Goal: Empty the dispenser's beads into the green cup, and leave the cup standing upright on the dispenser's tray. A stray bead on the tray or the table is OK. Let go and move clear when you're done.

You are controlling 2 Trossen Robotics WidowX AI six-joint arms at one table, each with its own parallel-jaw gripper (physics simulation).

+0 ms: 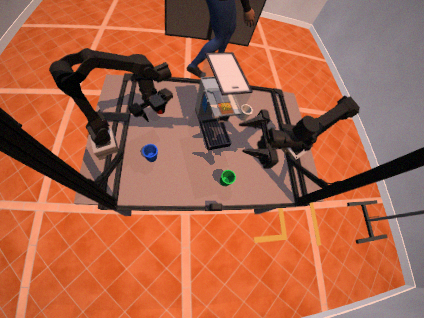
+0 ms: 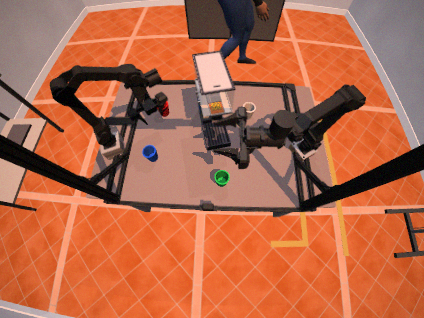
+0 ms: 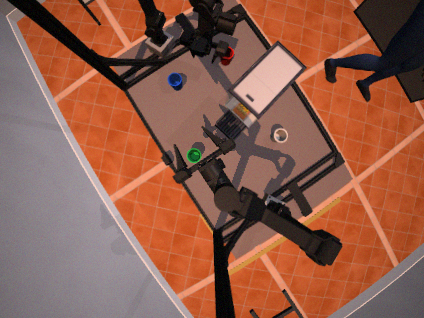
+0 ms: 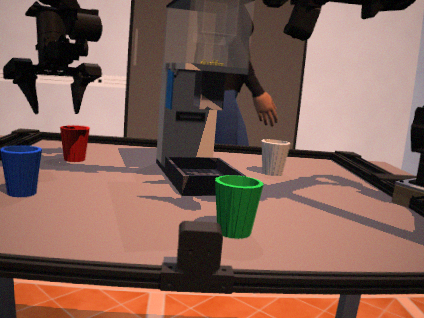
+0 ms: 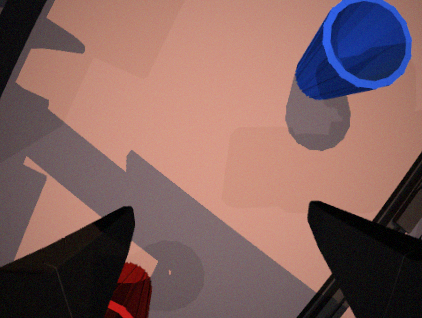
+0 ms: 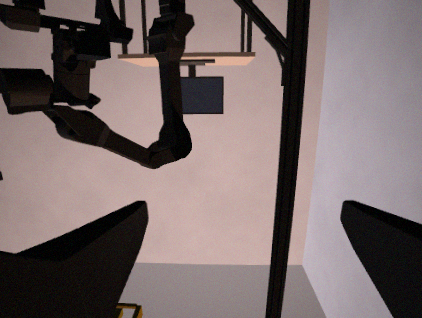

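Where they show: left gripper, fingertip midpoint: (image 1: 155, 117) (image 2: 154, 119) (image 3: 203, 60) (image 4: 57, 113) (image 5: 221, 213); right gripper, fingertip midpoint: (image 1: 240, 137) (image 2: 213, 136) (image 3: 188, 135) (image 6: 244, 210); left arm's base, link origin: (image 1: 102, 140) (image 2: 109, 142) (image 3: 159, 39); right arm's base, link origin: (image 1: 296, 148) (image 2: 304, 147) (image 3: 273, 208).
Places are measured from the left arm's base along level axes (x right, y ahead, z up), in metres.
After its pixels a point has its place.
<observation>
The green cup (image 1: 228, 177) {z -0.051, x 0.349, y 0.476 m} (image 2: 222, 177) {z -0.062, x 0.341, y 0.468 m} (image 3: 194, 155) {z -0.063, x 0.356, y 0.454 m} (image 4: 238, 207) {z -0.029, x 0.382, y 0.445 m} stands upright on the table near the front edge, apart from the dispenser's black tray (image 4: 200, 189) {z -0.064, x 0.184, y 0.483 m}. The dispenser (image 4: 187, 125) {z 0.024, x -0.011, y 0.533 m} stands toward the back; yellow-orange beads (image 1: 226, 106) {z 0.161, x 0.110, y 0.524 m} (image 2: 216, 106) {z 0.168, x 0.118, y 0.520 m} (image 3: 242, 110) {z 0.162, x 0.121, y 0.521 m} (image 4: 212, 63) {z 0.160, x 0.128, y 0.514 m} lie in its upper part. My right gripper (image 1: 243, 137) {z 0.283, x 0.308, y 0.438 m} (image 3: 189, 137) {z 0.283, x 0.308, y 0.438 m} (image 6: 244, 210) {z 0.283, x 0.308, y 0.438 m} is open and empty, raised above the table, its fingers pointing sideways toward the left arm. My left gripper (image 4: 56, 112) {z 0.043, x -0.008, y 0.253 m} (image 5: 221, 213) {z 0.043, x -0.008, y 0.253 m} is open and empty, pointing down high near the red cup.
A red cup (image 2: 166, 108) {z -0.009, x -0.097, y 0.322 m} (image 3: 227, 56) {z -0.057, x -0.143, y 0.302 m} (image 4: 75, 144) {z -0.034, x -0.095, y 0.302 m} and a blue cup (image 1: 150, 152) {z -0.058, x 0.103, y 0.184 m} (image 3: 175, 80) {z -0.052, x 0.110, y 0.166 m} (image 5: 320, 75) {z -0.024, x 0.098, y 0.201 m} stand on the left side. A white cup (image 1: 246, 109) {z -0.028, x 0.039, y 0.745 m} (image 3: 280, 135) {z -0.049, x 0.038, y 0.739 m} (image 4: 275, 157) {z -0.032, x 0.079, y 0.715 m} stands right of the dispenser. Black frame bars edge the table.
</observation>
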